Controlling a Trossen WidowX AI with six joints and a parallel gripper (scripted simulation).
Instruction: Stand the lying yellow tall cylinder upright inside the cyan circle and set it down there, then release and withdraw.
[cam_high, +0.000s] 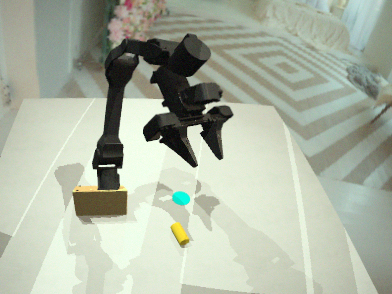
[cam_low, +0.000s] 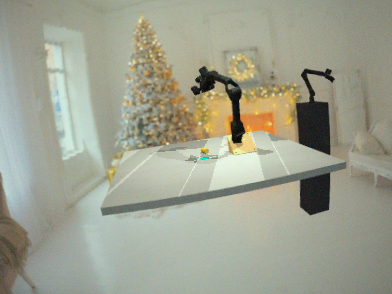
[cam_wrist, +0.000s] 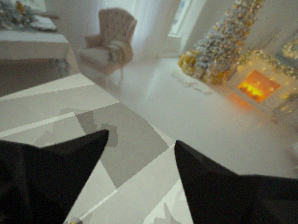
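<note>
Now: the yellow tall cylinder 2 cm ahead of my gripper tip, 12 cm to the left of it and 41 cm below it. Also, from my gripper tip: cyan circle (5 cm ahead, 28 cm to the left, 42 cm below).
</note>
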